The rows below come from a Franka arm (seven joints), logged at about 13 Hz.
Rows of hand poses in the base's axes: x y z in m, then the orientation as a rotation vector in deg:
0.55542, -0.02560, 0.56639, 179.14, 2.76, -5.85
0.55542, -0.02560, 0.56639, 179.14, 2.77, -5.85
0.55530, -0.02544, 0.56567, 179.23, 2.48, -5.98
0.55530, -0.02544, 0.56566, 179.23, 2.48, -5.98
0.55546, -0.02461, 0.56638, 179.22, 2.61, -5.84
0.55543, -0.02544, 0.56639, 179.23, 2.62, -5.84
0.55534, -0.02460, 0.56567, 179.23, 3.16, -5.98
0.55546, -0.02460, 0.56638, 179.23, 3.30, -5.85
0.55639, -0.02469, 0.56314, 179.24, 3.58, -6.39
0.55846, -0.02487, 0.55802, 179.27, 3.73, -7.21
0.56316, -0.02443, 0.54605, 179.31, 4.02, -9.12
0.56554, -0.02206, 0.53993, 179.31, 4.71, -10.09
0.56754, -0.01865, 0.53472, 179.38, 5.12, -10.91
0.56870, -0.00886, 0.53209, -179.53, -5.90, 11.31
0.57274, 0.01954, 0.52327, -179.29, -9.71, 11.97
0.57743, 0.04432, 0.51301, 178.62, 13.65, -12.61
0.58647, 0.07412, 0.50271, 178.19, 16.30, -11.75
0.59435, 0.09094, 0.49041, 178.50, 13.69, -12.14
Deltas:
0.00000, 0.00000, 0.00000, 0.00, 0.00, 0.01
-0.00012, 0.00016, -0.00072, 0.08, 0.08, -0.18
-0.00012, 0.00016, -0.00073, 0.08, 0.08, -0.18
0.00004, 0.00099, -0.00001, 0.07, -0.01, -0.10
0.00001, 0.00016, 0.00000, 0.08, -0.01, -0.09
-0.00008, 0.00100, -0.00072, 0.11, 0.08, 0.25
0.00004, 0.00100, -0.00001, 0.11, 0.00, 0.34
0.00097, 0.00091, -0.00325, 0.14, 0.35, 0.52
0.00304, 0.00073, -0.00837, 0.20, 0.87, 0.61
0.00774, 0.00117, -0.02034, 0.32, 2.09, 0.78
0.01012, 0.00354, -0.02646, 0.40, 2.71, 1.21
0.01212, 0.00695, -0.03167, 0.53, 3.24, 1.46
0.01328, 0.01674, -0.03430, 0.77, 3.49, 1.95
0.01732, 0.04514, -0.04312, 0.87, 3.93, 4.37
0.02201, 0.06992, -0.05338, 0.48, 4.38, 6.92
0.03105, 0.09972, -0.06368, 0.28, 3.85, 8.64
0.03893, 0.11654, -0.07598, 0.34, 4.08, 6.96

